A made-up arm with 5 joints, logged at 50 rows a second.
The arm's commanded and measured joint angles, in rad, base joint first. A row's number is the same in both.
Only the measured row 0 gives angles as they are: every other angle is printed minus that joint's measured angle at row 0.
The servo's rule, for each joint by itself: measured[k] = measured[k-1] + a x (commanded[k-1-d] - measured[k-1]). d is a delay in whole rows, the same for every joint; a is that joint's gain. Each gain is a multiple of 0.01, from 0.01 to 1. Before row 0 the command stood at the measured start. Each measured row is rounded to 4 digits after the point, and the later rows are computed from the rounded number. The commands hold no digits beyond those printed.
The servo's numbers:
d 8
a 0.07 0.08 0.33 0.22 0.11
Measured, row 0: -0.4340, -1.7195, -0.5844, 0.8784, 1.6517
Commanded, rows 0 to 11: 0.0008, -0.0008, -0.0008, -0.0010, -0.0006; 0.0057, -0.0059, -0.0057, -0.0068, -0.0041; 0.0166, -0.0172, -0.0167, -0.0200, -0.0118; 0.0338, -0.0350, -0.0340, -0.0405, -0.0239; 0.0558, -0.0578, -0.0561, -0.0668, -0.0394; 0.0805, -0.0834, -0.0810, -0.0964, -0.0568; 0.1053, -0.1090, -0.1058, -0.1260, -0.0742; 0.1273, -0.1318, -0.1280, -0.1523, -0.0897; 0.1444, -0.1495, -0.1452, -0.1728, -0.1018; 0.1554, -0.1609, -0.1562, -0.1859, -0.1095; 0.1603, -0.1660, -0.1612, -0.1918, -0.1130; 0.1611, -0.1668, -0.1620, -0.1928, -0.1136
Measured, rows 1 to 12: 0.0000, 0.0000, 0.0000, 0.0000, 0.0000; 0.0000, 0.0000, 0.0000, 0.0000, 0.0000; 0.0000, 0.0000, 0.0000, 0.0000, 0.0000; 0.0000, 0.0000, 0.0000, 0.0000, 0.0000; 0.0000, 0.0000, 0.0000, 0.0000, 0.0000; 0.0000, 0.0000, 0.0000, 0.0000, 0.0000; 0.0000, 0.0000, 0.0000, 0.0000, 0.0000; 0.0000, 0.0000, 0.0000, 0.0000, 0.0000; 0.0001, -0.0001, -0.0003, -0.0002, -0.0001; 0.0005, -0.0006, -0.0021, -0.0017, -0.0005; 0.0016, -0.0019, -0.0069, -0.0057, -0.0017; 0.0039, -0.0045, -0.0158, -0.0134, -0.0041
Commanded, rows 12 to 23: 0.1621, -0.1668, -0.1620, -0.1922, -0.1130; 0.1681, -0.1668, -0.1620, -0.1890, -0.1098; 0.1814, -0.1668, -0.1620, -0.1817, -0.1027; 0.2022, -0.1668, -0.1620, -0.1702, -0.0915; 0.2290, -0.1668, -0.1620, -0.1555, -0.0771; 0.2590, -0.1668, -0.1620, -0.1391, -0.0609; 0.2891, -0.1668, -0.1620, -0.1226, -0.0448; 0.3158, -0.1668, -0.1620, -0.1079, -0.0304; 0.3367, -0.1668, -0.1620, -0.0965, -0.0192; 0.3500, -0.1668, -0.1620, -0.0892, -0.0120; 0.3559, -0.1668, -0.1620, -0.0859, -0.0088; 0.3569, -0.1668, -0.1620, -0.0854, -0.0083
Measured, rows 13 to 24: 0.0075, -0.0088, -0.0291, -0.0251, -0.0080; 0.0126, -0.0148, -0.0462, -0.0408, -0.0134; 0.0191, -0.0223, -0.0659, -0.0595, -0.0201; 0.0267, -0.0311, -0.0864, -0.0799, -0.0278; 0.0349, -0.0406, -0.1058, -0.1003, -0.0359; 0.0433, -0.0502, -0.1224, -0.1191, -0.0440; 0.0515, -0.0595, -0.1352, -0.1351, -0.0516; 0.0592, -0.0681, -0.1440, -0.1478, -0.0584; 0.0664, -0.0760, -0.1499, -0.1576, -0.0644; 0.0735, -0.0833, -0.1539, -0.1645, -0.0694; 0.0811, -0.0900, -0.1566, -0.1683, -0.0731; 0.0896, -0.0961, -0.1584, -0.1687, -0.0751
